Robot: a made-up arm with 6 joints. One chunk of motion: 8 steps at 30 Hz.
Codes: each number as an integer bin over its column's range. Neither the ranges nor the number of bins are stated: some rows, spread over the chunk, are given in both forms.
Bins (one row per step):
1: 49 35 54 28 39 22
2: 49 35 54 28 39 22
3: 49 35 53 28 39 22
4: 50 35 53 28 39 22
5: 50 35 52 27 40 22
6: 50 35 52 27 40 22
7: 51 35 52 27 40 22
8: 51 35 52 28 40 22
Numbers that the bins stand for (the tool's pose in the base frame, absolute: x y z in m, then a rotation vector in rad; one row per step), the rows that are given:
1: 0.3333 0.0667 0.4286 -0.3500 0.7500 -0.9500
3: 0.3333 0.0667 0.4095 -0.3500 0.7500 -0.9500
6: 0.3524 0.0667 0.3905 -0.4500 0.8500 -0.9500
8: 0.3714 0.0667 0.3905 -0.3500 0.8500 -0.9500
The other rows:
2: 0.3333 0.0667 0.4286 -0.3500 0.7500 -0.9500
4: 0.3524 0.0667 0.4095 -0.3500 0.7500 -0.9500
5: 0.3524 0.0667 0.3905 -0.4500 0.8500 -0.9500
7: 0.3714 0.0667 0.3905 -0.4500 0.8500 -0.9500

